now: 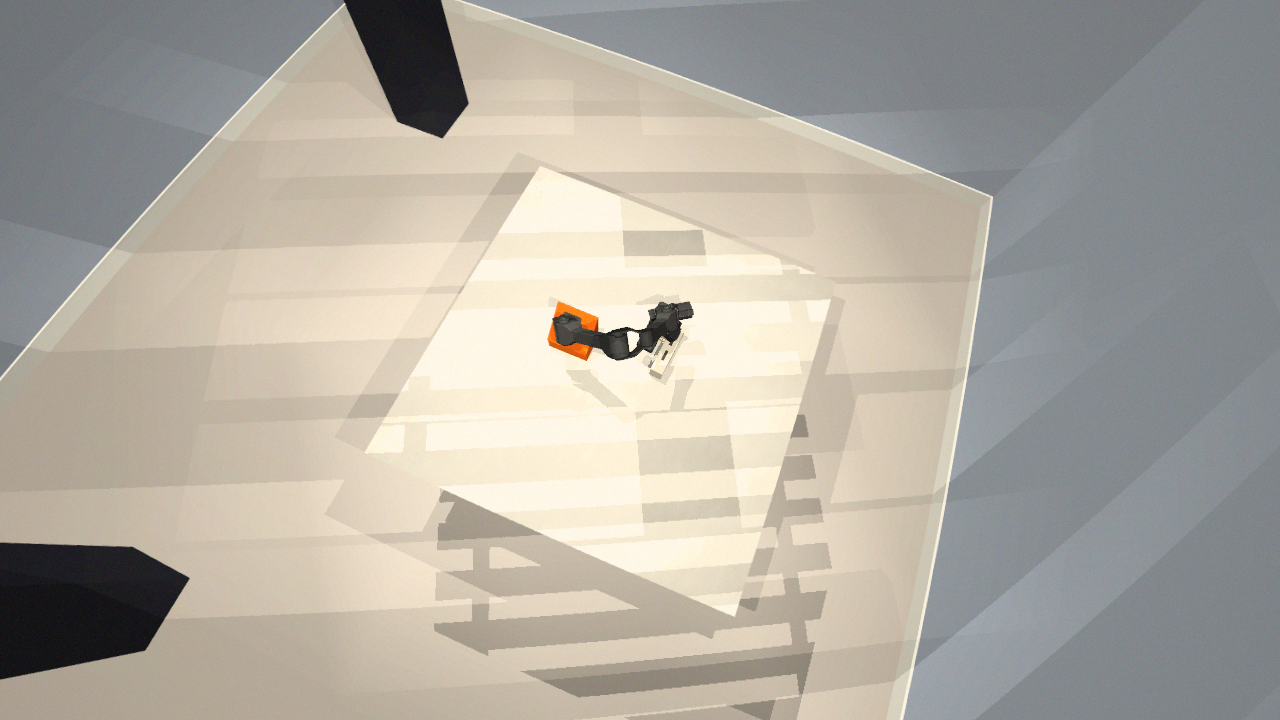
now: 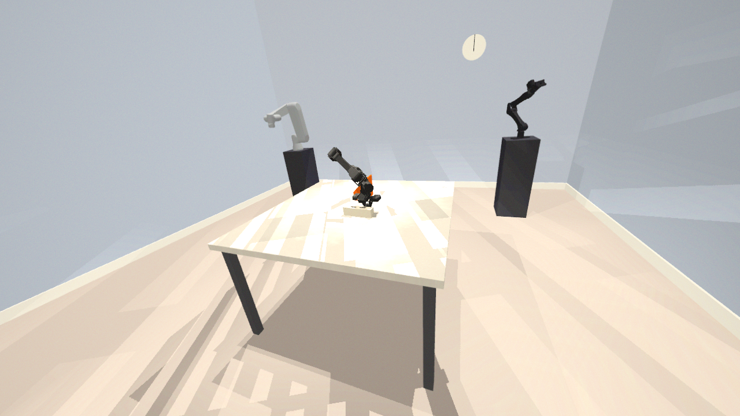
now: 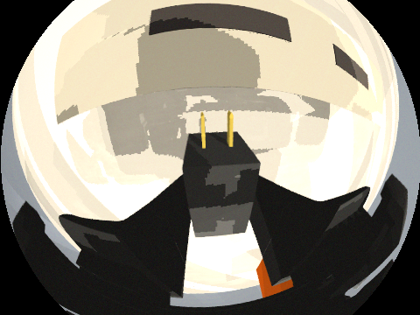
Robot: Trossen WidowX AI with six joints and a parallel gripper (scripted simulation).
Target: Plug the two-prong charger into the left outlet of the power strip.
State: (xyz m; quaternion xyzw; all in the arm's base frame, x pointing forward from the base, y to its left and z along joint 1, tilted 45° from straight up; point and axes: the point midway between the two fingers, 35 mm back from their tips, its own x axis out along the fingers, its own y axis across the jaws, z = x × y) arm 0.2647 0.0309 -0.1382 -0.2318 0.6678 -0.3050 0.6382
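Now: the black two-prong charger 20 mm ahead of my gripper tip and 10 mm above it.
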